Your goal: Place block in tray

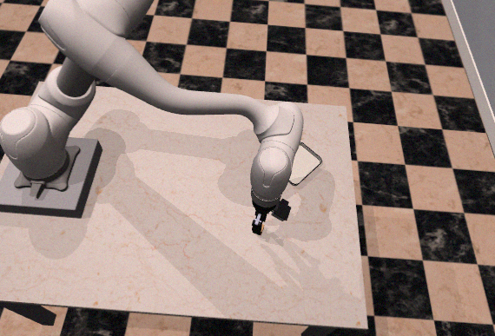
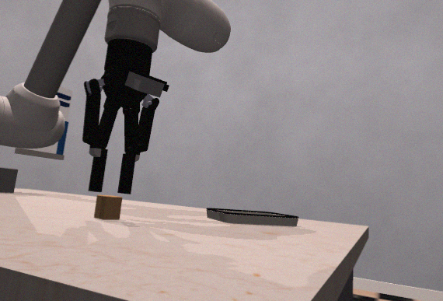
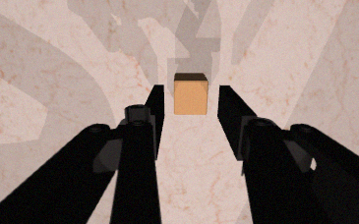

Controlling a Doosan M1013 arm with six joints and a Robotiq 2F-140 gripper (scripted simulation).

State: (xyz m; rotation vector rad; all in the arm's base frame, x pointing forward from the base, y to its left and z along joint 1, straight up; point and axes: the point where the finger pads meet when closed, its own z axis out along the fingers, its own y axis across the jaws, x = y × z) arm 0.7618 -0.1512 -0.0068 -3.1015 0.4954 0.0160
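Right now the block is 50 mm below my hand. Round my hand: white tray: 140 mm ahead, 280 mm to the left, 60 mm below.
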